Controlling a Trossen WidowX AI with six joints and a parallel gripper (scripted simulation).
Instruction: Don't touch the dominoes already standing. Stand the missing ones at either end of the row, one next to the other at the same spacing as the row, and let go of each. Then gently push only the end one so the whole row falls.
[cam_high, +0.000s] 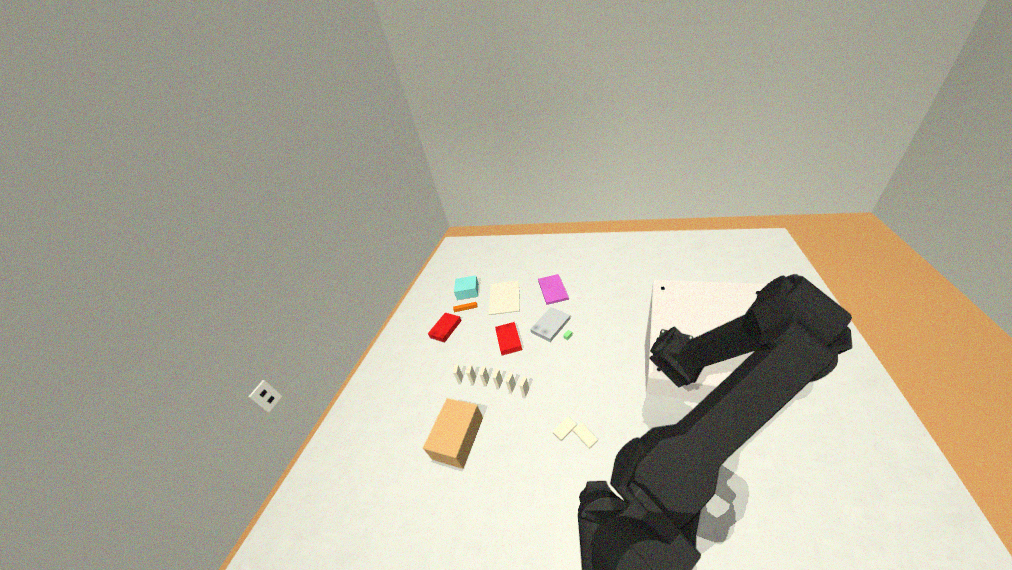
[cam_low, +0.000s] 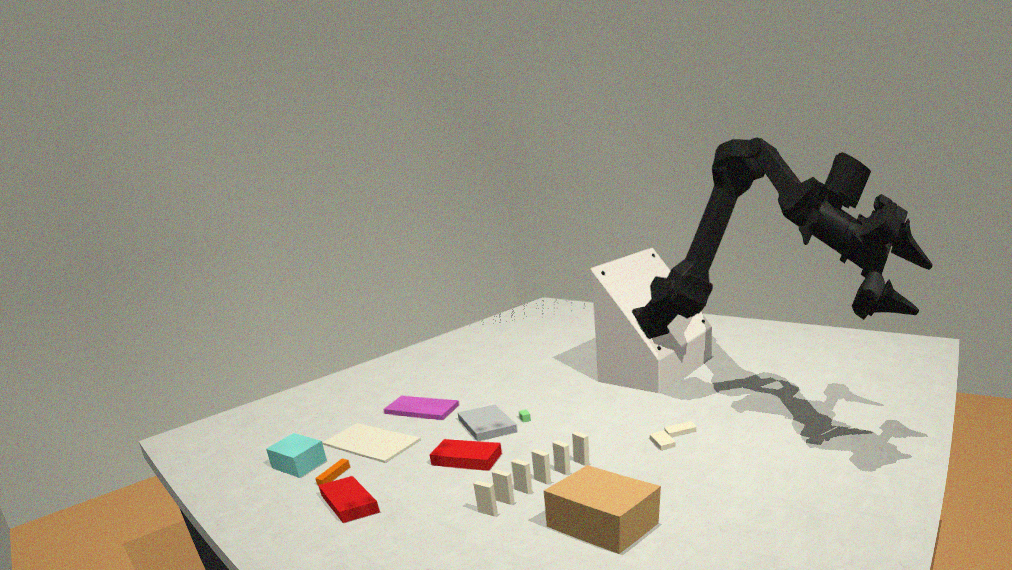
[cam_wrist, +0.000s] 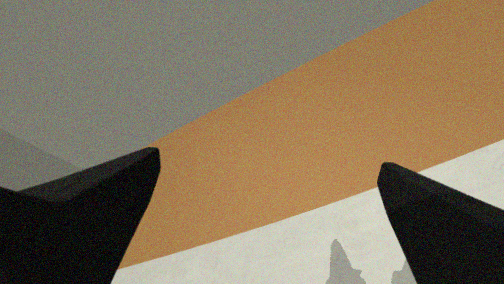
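My gripper tip is 410 mm short of the tan box, 300 mm to the left of it and 220 mm above it. From my gripper tip the other things lie so: grey slab: 680 mm to the right, 300 mm ahead, 240 mm below; then small green cube: 650 mm to the right, 240 mm below, 240 mm ahead; then magenta slab: 830 mm to the right, 340 mm ahead, 240 mm below.
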